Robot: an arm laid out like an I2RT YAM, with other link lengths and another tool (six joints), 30 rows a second.
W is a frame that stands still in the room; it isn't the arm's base.
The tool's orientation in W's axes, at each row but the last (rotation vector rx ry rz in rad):
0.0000, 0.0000, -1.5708
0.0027, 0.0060, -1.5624
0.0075, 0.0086, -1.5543
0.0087, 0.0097, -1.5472
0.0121, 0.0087, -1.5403
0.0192, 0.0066, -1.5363
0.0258, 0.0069, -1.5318
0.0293, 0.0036, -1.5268
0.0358, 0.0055, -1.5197
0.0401, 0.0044, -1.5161
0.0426, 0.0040, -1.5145
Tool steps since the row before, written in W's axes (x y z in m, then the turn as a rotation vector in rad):
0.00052, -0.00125, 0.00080, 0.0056, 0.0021, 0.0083
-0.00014, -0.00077, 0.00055, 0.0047, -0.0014, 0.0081
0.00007, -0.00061, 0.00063, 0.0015, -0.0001, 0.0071
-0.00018, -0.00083, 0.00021, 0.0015, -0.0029, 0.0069
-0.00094, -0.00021, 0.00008, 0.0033, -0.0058, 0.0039
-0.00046, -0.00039, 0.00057, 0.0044, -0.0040, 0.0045
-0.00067, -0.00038, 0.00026, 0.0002, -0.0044, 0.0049
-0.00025, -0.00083, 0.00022, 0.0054, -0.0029, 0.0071
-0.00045, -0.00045, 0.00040, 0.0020, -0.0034, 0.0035
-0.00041, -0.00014, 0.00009, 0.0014, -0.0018, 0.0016
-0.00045, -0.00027, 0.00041, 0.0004, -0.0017, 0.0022
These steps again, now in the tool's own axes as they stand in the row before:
0.00125, 0.00052, 0.00080, -0.0021, 0.0056, 0.0083
0.00077, -0.00015, 0.00055, 0.0014, 0.0047, 0.0081
0.00060, 0.00006, 0.00064, 0.0001, 0.0015, 0.0071
0.00082, -0.00020, 0.00022, 0.0029, 0.0014, 0.0069
0.00018, -0.00095, 0.00008, 0.0058, 0.0031, 0.0040
0.00036, -0.00047, 0.00058, 0.0041, 0.0043, 0.0045
0.00035, -0.00068, 0.00028, 0.0043, 0.0001, 0.0050
0.00081, -0.00028, 0.00024, 0.0030, 0.0054, 0.0071
0.00042, -0.00046, 0.00042, 0.0034, 0.0019, 0.0036
0.00011, -0.00041, 0.00010, 0.0018, 0.0013, 0.0016
0.00023, -0.00045, 0.00043, 0.0017, 0.0004, 0.0022

